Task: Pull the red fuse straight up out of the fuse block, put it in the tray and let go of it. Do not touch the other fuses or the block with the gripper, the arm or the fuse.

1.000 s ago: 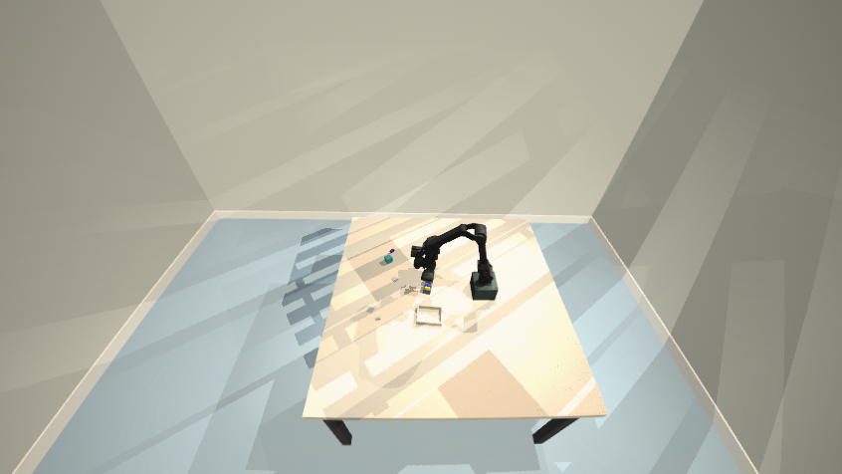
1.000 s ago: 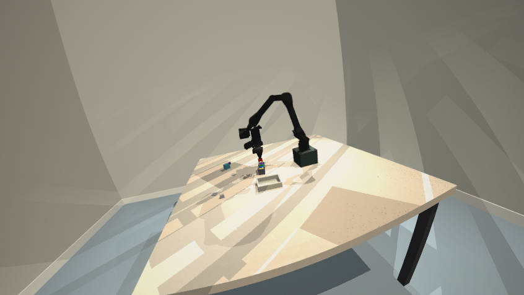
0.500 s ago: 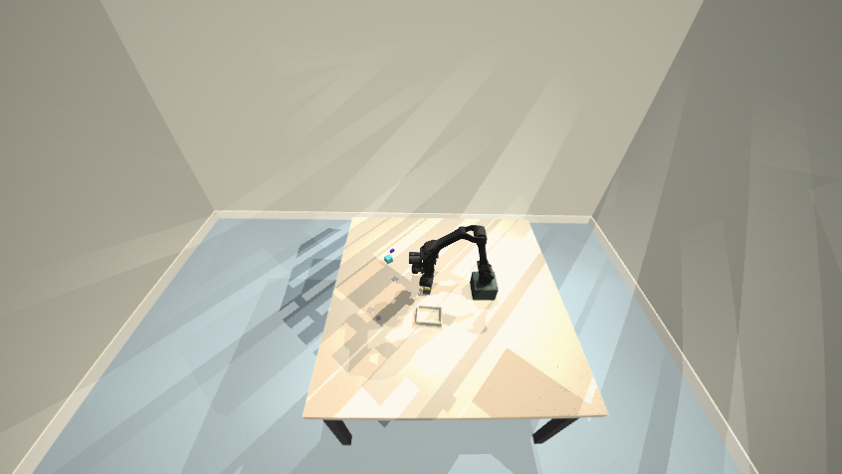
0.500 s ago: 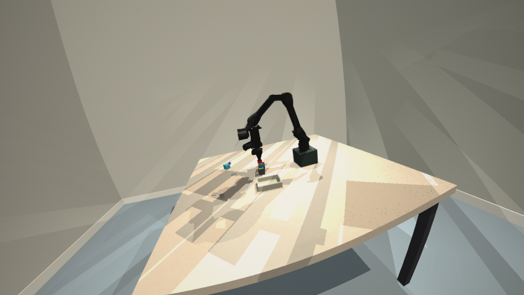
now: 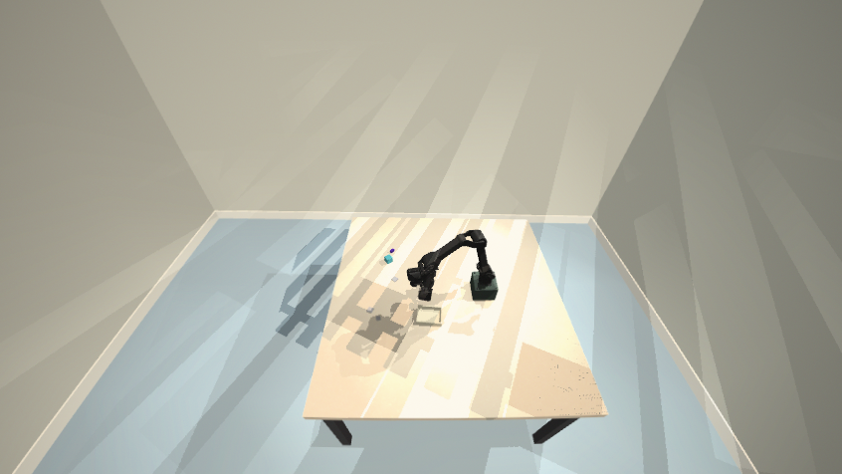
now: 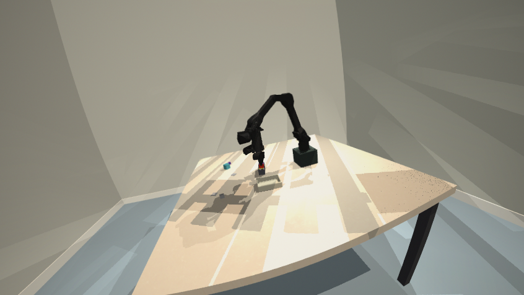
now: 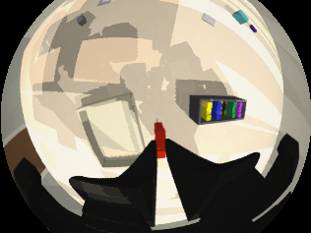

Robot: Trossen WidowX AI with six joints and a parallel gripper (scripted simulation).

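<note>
Now: gripper tip 30 mm past the pale tray, 80 mm to the right of it and 90 mm above it. Also, from my gripper tip: purple piece (280 mm ahead, 360 mm to the right, 90 mm below); then cyan cube (280 mm ahead, 270 mm to the right, 80 mm below).
</note>
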